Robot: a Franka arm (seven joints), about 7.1 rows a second.
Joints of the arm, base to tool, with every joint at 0 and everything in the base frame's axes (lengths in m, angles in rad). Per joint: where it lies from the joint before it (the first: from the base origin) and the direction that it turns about. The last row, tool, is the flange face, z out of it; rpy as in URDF.
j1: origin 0.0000 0.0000 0.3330 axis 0 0 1
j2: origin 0.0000 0.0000 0.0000 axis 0 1 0
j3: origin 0.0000 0.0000 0.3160 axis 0 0 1
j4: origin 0.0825 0.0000 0.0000 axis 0 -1 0
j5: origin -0.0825 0.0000 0.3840 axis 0 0 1
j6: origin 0.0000 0.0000 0.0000 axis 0 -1 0
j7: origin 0.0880 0.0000 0.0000 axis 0 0 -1
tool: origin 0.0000 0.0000 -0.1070 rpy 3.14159 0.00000 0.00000
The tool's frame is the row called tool.
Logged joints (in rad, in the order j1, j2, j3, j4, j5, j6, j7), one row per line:
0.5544 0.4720 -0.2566 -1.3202 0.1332 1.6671 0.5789
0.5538 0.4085 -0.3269 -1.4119 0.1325 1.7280 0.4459
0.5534 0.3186 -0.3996 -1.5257 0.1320 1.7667 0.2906
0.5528 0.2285 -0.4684 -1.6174 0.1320 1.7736 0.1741
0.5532 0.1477 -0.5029 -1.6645 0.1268 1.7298 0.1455
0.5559 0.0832 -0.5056 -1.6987 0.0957 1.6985 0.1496
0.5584 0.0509 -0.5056 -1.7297 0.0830 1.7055 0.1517
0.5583 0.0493 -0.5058 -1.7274 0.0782 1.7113 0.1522
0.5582 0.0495 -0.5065 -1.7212 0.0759 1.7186 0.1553
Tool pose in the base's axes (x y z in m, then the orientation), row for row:
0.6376 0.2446 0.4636 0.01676 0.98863 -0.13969 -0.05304
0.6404 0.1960 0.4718 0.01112 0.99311 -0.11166 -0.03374
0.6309 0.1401 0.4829 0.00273 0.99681 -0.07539 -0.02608
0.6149 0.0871 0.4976 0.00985 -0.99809 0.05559 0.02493
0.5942 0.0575 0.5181 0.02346 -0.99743 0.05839 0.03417
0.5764 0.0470 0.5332 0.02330 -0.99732 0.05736 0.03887
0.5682 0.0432 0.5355 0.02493 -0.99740 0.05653 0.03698
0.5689 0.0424 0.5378 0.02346 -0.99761 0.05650 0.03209
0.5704 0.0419 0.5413 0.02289 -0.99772 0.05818 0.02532
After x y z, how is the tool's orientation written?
As a quaternion, w x y z.
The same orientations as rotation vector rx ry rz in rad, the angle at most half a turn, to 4 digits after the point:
3.0732 -0.4342 -0.1649
3.0981 -0.3483 -0.1053
3.1261 -0.2364 -0.0818
-3.1161 0.1736 0.0778
-3.0876 0.1807 0.1058
-3.0875 0.1776 0.1203
-3.0847 0.1748 0.1144
-3.0881 0.1749 0.0993
-3.0896 0.1802 0.0784

